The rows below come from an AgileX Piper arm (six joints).
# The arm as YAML. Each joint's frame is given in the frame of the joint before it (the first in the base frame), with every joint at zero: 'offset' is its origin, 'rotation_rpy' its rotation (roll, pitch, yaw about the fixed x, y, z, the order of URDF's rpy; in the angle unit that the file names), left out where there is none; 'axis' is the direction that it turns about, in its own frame. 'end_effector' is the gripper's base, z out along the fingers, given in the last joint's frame.
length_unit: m
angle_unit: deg
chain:
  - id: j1
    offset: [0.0, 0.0, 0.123]
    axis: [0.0, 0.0, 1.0]
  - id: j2
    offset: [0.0, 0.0, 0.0]
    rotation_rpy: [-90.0, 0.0, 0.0]
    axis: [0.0, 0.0, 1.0]
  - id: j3
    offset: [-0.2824, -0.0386, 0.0]
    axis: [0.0, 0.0, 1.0]
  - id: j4
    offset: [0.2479, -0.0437, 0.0]
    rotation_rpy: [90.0, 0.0, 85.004]
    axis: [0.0, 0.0, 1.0]
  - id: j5
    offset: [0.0, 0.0, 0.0]
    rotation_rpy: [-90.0, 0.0, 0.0]
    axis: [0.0, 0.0, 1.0]
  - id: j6
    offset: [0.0, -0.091, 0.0]
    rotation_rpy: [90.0, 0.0, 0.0]
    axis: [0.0, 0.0, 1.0]
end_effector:
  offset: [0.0, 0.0, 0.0]
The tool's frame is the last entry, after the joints.
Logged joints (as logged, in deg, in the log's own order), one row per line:
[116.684 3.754 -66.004 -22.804 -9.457 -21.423]
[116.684 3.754 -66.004 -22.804 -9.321 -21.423]
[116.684 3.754 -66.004 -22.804 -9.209 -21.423]
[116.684 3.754 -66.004 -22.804 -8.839 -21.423]
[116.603 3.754 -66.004 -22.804 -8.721 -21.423]
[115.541 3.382 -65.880 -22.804 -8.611 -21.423]
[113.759 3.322 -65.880 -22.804 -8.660 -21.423]
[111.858 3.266 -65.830 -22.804 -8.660 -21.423]
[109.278 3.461 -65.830 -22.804 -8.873 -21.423]
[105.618 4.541 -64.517 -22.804 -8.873 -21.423]
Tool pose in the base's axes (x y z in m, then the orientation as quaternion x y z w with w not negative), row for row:
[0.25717 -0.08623 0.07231 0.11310 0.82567 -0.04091 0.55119]
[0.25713 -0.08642 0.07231 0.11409 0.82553 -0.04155 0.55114]
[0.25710 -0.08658 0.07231 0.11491 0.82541 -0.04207 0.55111]
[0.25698 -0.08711 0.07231 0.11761 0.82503 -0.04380 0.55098]
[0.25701 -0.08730 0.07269 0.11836 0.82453 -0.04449 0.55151]
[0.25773 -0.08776 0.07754 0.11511 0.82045 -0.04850 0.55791]
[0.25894 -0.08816 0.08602 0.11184 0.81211 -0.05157 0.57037]
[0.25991 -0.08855 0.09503 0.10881 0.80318 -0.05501 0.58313]
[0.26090 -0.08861 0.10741 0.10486 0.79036 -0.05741 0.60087]
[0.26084 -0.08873 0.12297 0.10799 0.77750 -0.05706 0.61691]
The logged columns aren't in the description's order. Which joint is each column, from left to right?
Columns, left to right: j2, j6, j5, j3, j4, j1.
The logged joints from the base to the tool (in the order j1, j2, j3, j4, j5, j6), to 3 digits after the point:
[-21.423 116.684 -22.804 -9.457 -66.004 3.754]
[-21.423 116.684 -22.804 -9.321 -66.004 3.754]
[-21.423 116.684 -22.804 -9.209 -66.004 3.754]
[-21.423 116.684 -22.804 -8.839 -66.004 3.754]
[-21.423 116.603 -22.804 -8.721 -66.004 3.754]
[-21.423 115.541 -22.804 -8.611 -65.880 3.382]
[-21.423 113.759 -22.804 -8.660 -65.880 3.322]
[-21.423 111.858 -22.804 -8.660 -65.830 3.266]
[-21.423 109.278 -22.804 -8.873 -65.830 3.461]
[-21.423 105.618 -22.804 -8.873 -64.517 4.541]

